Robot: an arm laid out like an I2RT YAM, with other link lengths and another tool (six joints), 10 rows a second.
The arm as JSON. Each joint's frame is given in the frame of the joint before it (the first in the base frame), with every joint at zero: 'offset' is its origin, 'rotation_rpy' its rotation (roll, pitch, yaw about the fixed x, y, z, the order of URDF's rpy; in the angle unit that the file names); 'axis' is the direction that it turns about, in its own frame. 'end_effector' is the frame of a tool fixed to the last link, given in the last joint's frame.
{
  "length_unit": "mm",
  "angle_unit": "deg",
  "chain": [
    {
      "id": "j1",
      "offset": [
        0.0,
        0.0,
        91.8
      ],
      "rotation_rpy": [
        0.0,
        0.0,
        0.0
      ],
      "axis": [
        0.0,
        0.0,
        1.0
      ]
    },
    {
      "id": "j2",
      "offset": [
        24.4,
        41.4,
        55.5
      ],
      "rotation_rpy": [
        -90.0,
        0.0,
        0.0
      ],
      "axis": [
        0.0,
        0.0,
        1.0
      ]
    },
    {
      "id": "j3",
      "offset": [
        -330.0,
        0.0,
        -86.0
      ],
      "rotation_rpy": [
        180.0,
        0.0,
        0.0
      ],
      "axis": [
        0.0,
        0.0,
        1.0
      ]
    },
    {
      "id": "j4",
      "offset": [
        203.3,
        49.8,
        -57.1
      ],
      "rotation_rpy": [
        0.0,
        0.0,
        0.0
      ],
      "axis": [
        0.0,
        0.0,
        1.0
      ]
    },
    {
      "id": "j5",
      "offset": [
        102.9,
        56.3,
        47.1
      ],
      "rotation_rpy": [
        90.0,
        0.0,
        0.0
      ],
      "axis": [
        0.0,
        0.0,
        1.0
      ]
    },
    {
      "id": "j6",
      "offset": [
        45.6,
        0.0,
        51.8
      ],
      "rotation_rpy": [
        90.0,
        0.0,
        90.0
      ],
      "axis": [
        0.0,
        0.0,
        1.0
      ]
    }
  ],
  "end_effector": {
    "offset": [
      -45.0,
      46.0,
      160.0
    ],
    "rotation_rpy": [
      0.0,
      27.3,
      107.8
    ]
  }
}
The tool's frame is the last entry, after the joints.
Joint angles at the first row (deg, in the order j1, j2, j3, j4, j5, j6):
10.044 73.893 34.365 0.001 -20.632 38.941
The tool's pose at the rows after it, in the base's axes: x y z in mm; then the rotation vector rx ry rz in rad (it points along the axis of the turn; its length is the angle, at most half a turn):
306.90 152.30 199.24 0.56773 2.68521 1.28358
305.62 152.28 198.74 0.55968 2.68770 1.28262
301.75 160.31 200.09 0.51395 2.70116 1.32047
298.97 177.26 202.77 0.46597 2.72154 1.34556
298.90 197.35 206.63 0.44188 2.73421 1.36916
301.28 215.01 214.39 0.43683 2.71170 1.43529
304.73 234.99 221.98 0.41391 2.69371 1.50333
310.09 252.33 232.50 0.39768 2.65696 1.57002
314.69 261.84 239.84 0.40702 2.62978 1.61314
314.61 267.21 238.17 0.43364 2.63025 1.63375
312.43 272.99 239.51 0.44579 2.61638 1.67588
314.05 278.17 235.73 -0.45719 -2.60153 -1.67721
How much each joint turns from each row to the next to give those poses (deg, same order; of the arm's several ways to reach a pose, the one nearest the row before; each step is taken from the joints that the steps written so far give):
-0.332 -0.440 0.087 -0.347 -0.242 -0.269
-0.069 -0.103 -0.174 0.040 -0.214 -0.329
0.478 0.608 -0.266 0.974 -2.025 -0.199
3.091 0.764 0.587 0.583 0.240 1.100
4.071 1.002 0.973 0.768 1.662 2.487
2.823 1.007 -0.367 3.521 0.487 3.710
2.756 1.922 0.034 4.029 0.042 3.124
2.291 1.641 -0.029 4.508 0.430 3.138
1.263 0.957 0.239 2.387 0.594 2.417
1.008 0.652 -0.318 0.917 0.632 1.806
0.952 0.417 -1.241 2.596 0.043 2.140
0.599 1.364 -0.141 1.239 0.076 1.076

